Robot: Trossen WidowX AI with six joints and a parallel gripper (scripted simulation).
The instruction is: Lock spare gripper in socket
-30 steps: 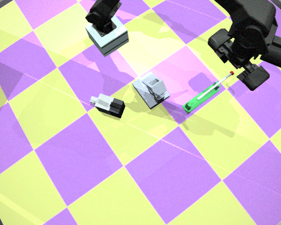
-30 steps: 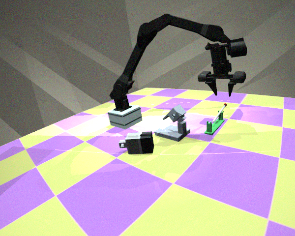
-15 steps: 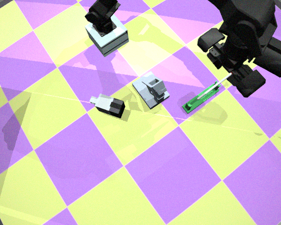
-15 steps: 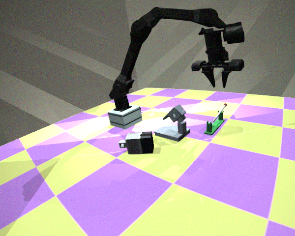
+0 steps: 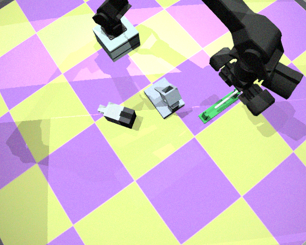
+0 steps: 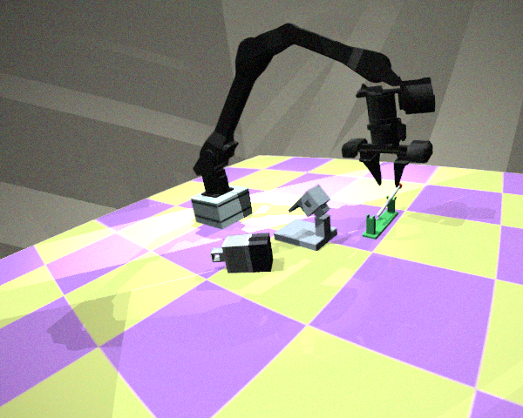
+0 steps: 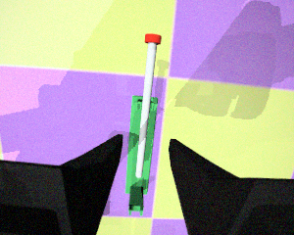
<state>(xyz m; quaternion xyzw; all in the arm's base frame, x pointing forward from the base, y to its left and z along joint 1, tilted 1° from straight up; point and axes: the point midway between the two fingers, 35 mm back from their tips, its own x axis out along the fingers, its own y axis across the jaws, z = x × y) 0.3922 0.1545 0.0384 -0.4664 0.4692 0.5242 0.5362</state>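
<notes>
My gripper tip is now 40 mm to the left of the green rack and 50 mm above it. From my gripper tip the other things lie so: spare gripper 160 mm behind, 310 mm to the right, 50 mm below; then grey mount 110 mm behind, 160 mm to the right, 20 mm below.
</notes>
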